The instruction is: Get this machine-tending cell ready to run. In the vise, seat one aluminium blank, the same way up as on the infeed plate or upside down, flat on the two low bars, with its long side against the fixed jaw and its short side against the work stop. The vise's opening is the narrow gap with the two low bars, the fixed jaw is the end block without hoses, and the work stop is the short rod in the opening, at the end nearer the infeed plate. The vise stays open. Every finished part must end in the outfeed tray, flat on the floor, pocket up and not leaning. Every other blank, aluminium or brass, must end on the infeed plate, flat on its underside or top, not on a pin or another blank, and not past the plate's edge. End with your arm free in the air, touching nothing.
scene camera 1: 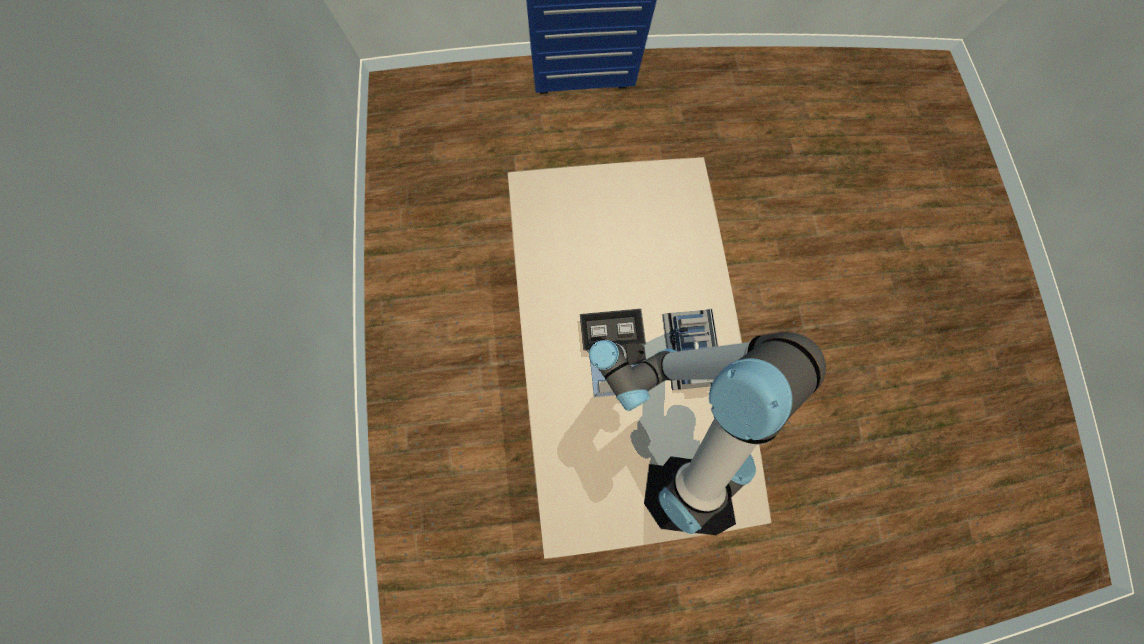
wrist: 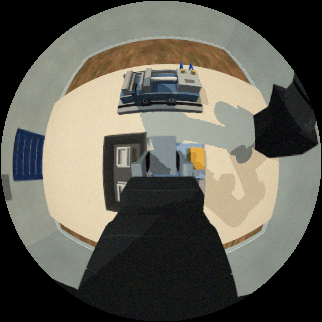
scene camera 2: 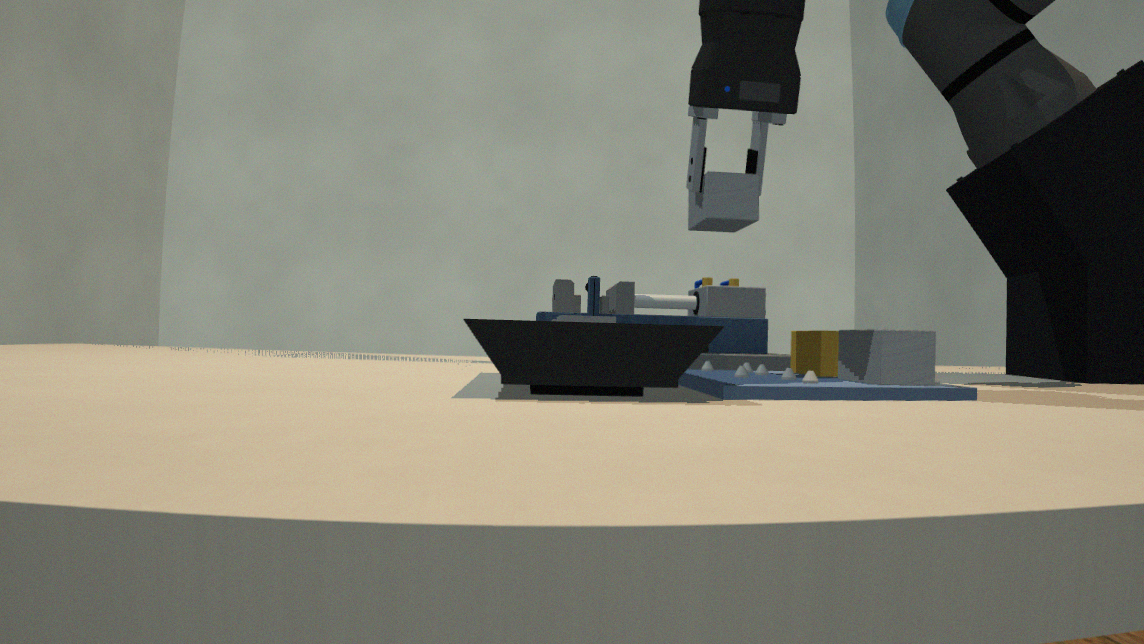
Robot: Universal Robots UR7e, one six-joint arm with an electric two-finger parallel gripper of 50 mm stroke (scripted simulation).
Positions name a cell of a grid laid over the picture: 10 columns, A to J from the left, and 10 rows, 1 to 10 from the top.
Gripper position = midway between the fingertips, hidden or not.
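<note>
Scene camera 2 shows me a vise (scene camera 2: G6) and a hose end block (scene camera 2: G5), plus an aluminium blank (scene camera 2: H6), a brass blank (scene camera 2: H6) and another aluminium blank (scene camera 2: G4). I can see the vise (wrist: E3) from the wrist as well. Then there's my gripper (scene camera 2: G3), and the wrist view has the gripper (wrist: F5) too.
</note>
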